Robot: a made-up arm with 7 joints. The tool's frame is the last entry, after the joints.
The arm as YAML. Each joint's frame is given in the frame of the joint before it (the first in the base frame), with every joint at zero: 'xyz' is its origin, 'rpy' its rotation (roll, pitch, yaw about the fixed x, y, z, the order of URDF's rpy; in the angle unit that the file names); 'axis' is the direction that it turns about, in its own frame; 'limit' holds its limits. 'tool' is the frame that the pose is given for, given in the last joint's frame.
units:
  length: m
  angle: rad
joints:
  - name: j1
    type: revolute
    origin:
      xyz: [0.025, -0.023, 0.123]
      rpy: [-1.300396, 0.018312, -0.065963]
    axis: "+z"
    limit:
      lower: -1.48
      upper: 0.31
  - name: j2
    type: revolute
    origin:
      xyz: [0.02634, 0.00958, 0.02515]
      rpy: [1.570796, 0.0, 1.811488]
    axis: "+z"
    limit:
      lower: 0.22
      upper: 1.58
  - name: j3
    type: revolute
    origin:
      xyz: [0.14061, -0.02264, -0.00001]
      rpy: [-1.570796, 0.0, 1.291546]
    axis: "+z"
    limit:
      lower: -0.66
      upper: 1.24
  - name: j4
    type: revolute
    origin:
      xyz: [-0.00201, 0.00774, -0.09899]
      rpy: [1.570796, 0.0, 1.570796]
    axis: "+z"
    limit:
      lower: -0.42
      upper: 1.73
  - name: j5
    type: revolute
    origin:
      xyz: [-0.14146, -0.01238, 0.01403]
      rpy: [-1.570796, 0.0, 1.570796]
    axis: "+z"
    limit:
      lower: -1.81
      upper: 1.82
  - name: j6
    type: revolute
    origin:
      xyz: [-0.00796, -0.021, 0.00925]
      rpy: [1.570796, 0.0, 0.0]
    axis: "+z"
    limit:
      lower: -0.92
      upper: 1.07
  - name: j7
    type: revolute
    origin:
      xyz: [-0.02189, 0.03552, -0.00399]
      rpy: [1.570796, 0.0, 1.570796]
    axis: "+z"
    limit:
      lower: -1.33
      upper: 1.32
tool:
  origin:
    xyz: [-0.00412, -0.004, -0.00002]
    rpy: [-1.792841, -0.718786, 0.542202]
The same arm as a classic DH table. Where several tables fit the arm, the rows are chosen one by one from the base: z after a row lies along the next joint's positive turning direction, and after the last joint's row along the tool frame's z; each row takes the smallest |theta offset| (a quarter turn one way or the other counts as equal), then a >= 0, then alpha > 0; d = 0 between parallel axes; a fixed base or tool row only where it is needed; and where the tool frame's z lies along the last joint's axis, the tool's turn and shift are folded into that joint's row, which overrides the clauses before.
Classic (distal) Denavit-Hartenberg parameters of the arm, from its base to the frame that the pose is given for. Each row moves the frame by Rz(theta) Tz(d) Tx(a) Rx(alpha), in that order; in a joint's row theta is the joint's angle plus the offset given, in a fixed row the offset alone. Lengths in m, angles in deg.
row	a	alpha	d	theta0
base (fixed)	0.0266	-74.51	0.1289	-4.07
j1	-0.0030	-90.00	0.0032	-75.12
j2	-0.0170	90.00	0.0279	74.00
j3	0.0077	90.00	-0.2404	-90.00
j4	0.0124	90.00	0.0120	-90.00
j5	0.0080	-90.00	0.1507	0.00
j6	0.0355	90.00	0.0170	-90.00
j7	-0.0053	-99.54	-0.0223	22.61
tool (fixed)	0.0000	0.00	-0.0021	-41.89
Joint limits (deg, base to tool): -84.80..17.76 12.61..90.53 -37.82..71.05 -24.06..99.12 -103.71..104.28 -52.71..61.31 -76.20..75.63

